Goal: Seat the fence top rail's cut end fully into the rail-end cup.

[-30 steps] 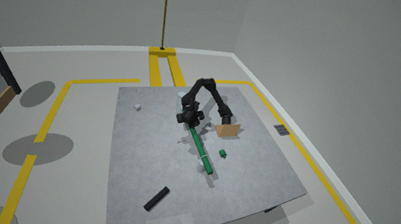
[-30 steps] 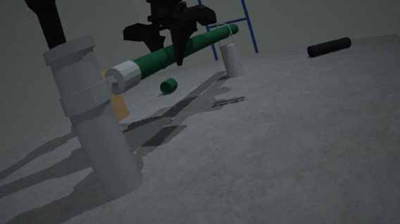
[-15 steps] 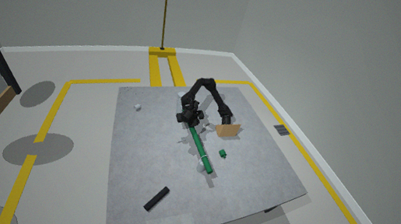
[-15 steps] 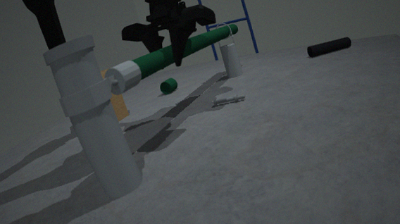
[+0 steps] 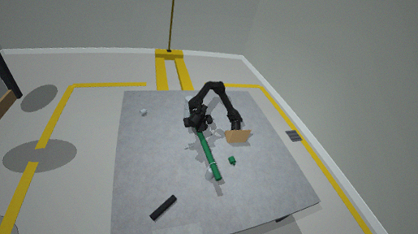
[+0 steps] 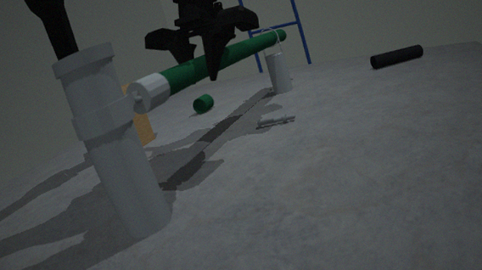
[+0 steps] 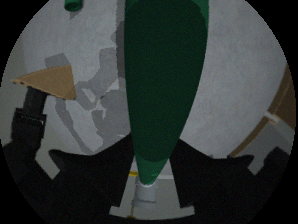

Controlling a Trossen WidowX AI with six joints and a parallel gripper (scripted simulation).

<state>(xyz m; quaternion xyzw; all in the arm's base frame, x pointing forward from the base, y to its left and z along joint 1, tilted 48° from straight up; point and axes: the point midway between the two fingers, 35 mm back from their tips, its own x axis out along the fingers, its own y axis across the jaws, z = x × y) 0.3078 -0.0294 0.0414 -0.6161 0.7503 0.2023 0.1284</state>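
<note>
Now: gripper tip 60 mm short of the grey bolt, 80 mm to the right of it and 100 mm above it. The rest, counted from my gripper tip: green pipe stub: 190 mm behind, 270 mm to the left, 90 mm below; then black cylinder: 310 mm ahead, 460 mm to the left, 90 mm below.
</note>
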